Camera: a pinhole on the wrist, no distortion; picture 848 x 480 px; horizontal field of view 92.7 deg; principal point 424.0 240.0 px. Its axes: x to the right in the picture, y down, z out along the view. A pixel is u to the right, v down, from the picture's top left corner.
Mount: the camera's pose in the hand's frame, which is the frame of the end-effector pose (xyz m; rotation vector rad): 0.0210 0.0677 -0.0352 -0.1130 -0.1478 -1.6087
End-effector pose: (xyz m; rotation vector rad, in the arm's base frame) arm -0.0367 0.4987 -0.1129 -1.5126 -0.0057 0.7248
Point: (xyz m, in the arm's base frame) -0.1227 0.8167 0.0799
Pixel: 786 222
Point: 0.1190 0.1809 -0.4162
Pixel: behind the camera
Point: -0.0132 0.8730 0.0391
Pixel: 805 382
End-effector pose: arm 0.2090 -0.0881 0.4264 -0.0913 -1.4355 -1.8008
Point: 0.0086 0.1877 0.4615
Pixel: 705 238
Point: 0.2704 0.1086 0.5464
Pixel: 390 56
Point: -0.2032 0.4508 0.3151
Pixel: 813 195
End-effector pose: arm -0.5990 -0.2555 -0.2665 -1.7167 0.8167 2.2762
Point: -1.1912 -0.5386 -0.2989
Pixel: 82 465
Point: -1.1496 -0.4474 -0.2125
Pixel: 164 360
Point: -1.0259 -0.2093 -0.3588
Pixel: 425 444
